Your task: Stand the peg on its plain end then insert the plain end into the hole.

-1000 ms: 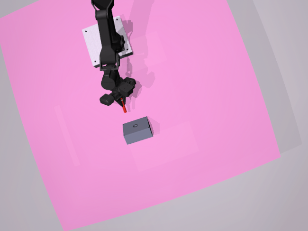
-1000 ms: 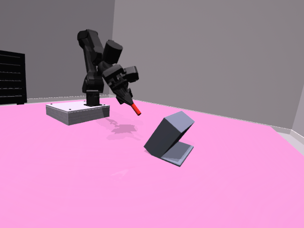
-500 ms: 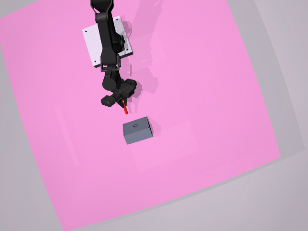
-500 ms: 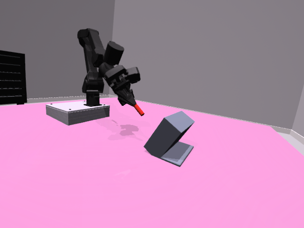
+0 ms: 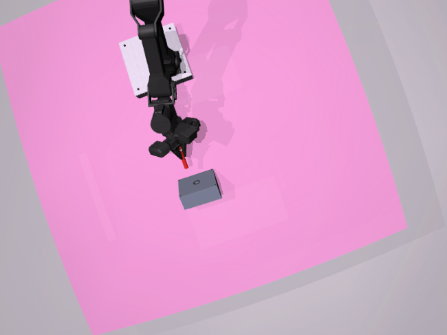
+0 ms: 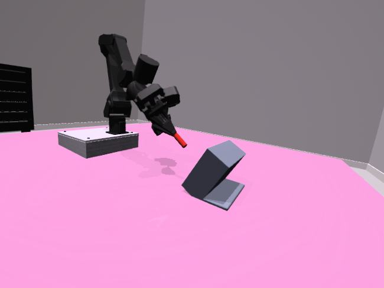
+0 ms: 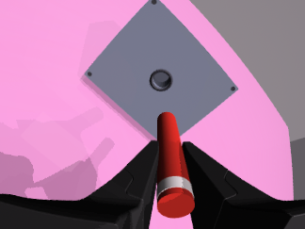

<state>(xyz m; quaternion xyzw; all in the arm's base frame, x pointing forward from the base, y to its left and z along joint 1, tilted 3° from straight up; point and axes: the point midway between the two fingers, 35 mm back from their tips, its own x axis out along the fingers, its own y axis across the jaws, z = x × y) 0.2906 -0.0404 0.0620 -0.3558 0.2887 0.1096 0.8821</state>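
My gripper tip is 12 cm short of the sloped panel, 6 cm above it and 1 cm to the right of it. Also, from my gripper tip: grey foot: 14 cm ahead, 11 cm below, 1 cm to the left; then red peg: 1 cm behind, 1 cm above.
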